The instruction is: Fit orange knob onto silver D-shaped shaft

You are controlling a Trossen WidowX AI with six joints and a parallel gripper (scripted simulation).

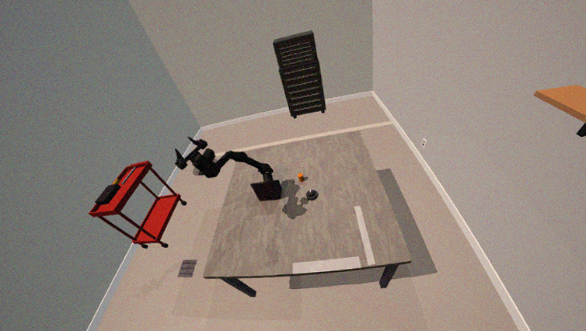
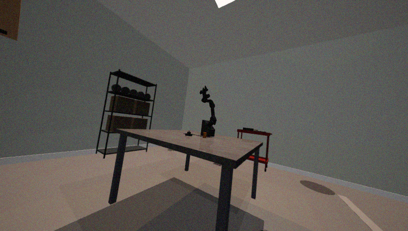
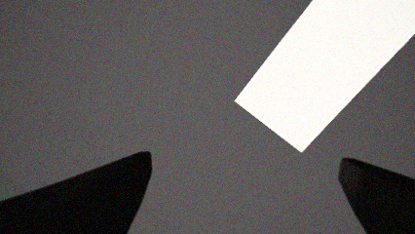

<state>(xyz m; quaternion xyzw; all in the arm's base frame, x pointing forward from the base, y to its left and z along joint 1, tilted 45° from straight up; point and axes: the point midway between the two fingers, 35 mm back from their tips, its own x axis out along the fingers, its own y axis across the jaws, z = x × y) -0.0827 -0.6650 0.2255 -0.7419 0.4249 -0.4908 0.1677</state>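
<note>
The orange knob lies 380 mm ahead of my gripper tip, 450 mm to the left of it and 750 mm below it. Also, from my gripper tip: dark round pedestal: 480 mm ahead, 280 mm to the left, 760 mm below.
</note>
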